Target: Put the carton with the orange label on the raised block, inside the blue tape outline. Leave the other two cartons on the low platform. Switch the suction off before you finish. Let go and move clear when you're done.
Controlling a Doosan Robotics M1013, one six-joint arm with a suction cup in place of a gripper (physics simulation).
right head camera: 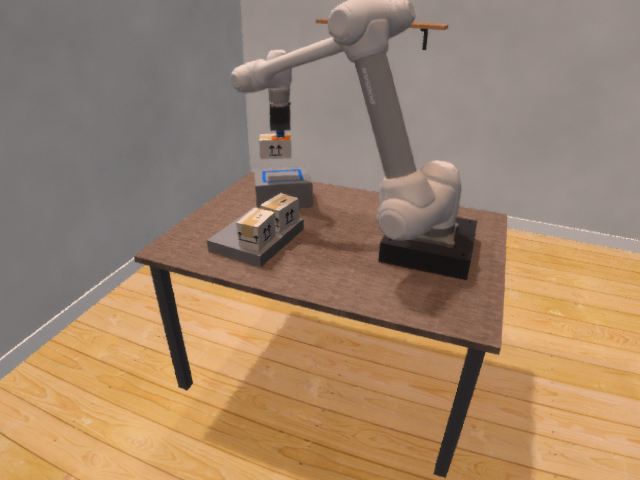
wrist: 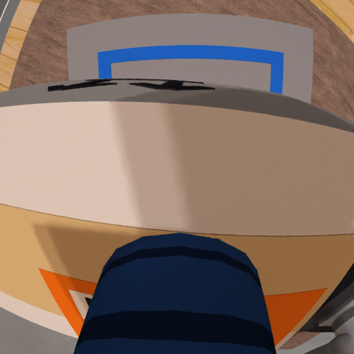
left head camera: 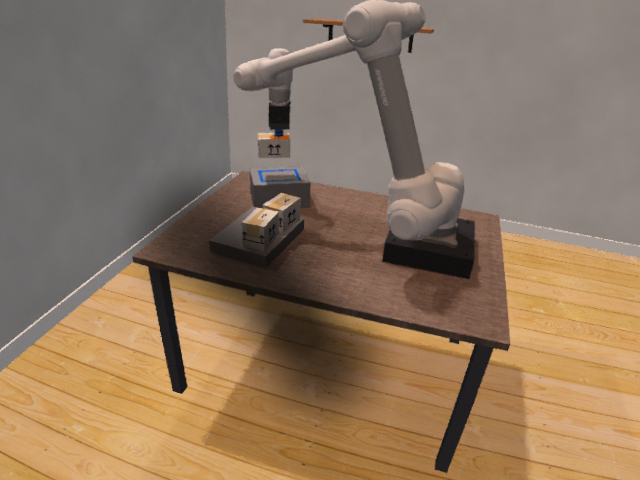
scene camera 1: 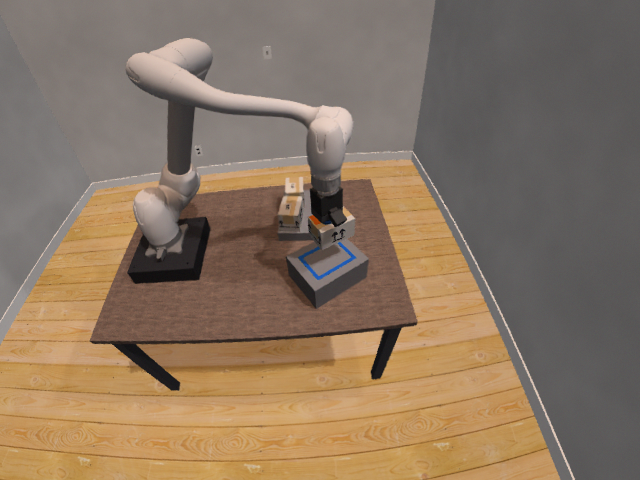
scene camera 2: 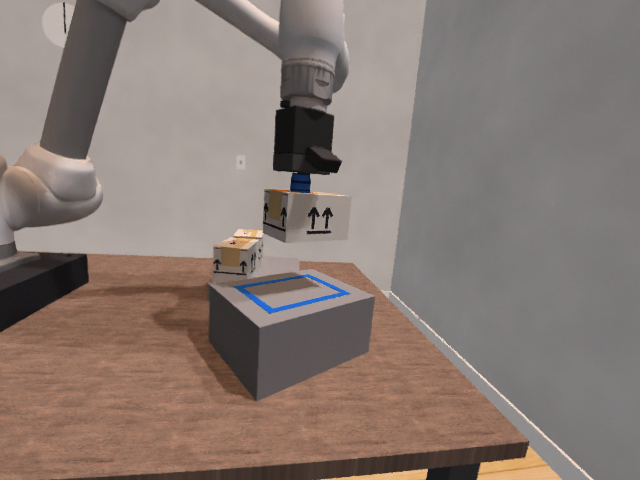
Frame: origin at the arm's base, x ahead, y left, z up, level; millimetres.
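Where they show: hand, tool point: (right head camera: 280, 139) (left head camera: 278, 138) (scene camera 1: 327, 223) (scene camera 2: 299, 199); arm's base, link origin: (right head camera: 432, 232) (scene camera 1: 167, 241).
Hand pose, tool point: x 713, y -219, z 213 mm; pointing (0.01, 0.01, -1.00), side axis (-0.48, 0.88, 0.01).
Observation:
Things, the pixels of their top centre, and the offset from my tool point. "*": a spot on its surface instead. Level surfaces: height alone.
- carton with the orange label, top centre: (scene camera 2: 308, 192) (scene camera 1: 331, 217) (left head camera: 273, 136) (right head camera: 275, 136) dx +17, dy +14, dz +13 mm
- blue tape outline, surface spot: (scene camera 2: 310, 303) (scene camera 1: 335, 269) * dx +22, dy -65, dz -175 mm
- low platform, top centre: (scene camera 2: 261, 268) (left head camera: 258, 229) (right head camera: 256, 229) (scene camera 1: 305, 209) dx -61, dy +374, dz -246 mm
- brown table, surface height: dz -294 mm
The carton with the orange label (left head camera: 273, 146) (right head camera: 275, 147) (scene camera 1: 333, 230) (scene camera 2: 317, 217) (wrist: 150, 165) hangs level from my suction cup (left head camera: 279, 133) (right head camera: 280, 133) (scene camera 2: 300, 182) (wrist: 177, 295), in the air above the raised grey block (left head camera: 280, 195) (right head camera: 284, 195) (scene camera 1: 338, 284) (scene camera 2: 315, 346) (wrist: 82, 50). The blue tape outline (scene camera 1: 336, 270) (scene camera 2: 310, 303) (wrist: 190, 52) is on the block's top, with the carton's shadow inside it. The other two cartons, one (left head camera: 260, 228) (right head camera: 255, 228) nearer the head cameras and one (left head camera: 282, 210) (right head camera: 280, 210) behind it, stand on the low platform (left head camera: 227, 240) (right head camera: 224, 241).
The arm's black base (left head camera: 429, 258) (right head camera: 424, 258) (scene camera 1: 168, 266) stands on the brown table (left head camera: 341, 279) (right head camera: 336, 279) (scene camera 1: 222, 315) (scene camera 2: 129, 403), across from the block. Grey walls stand beyond the table. The low platform lies close to the raised block.

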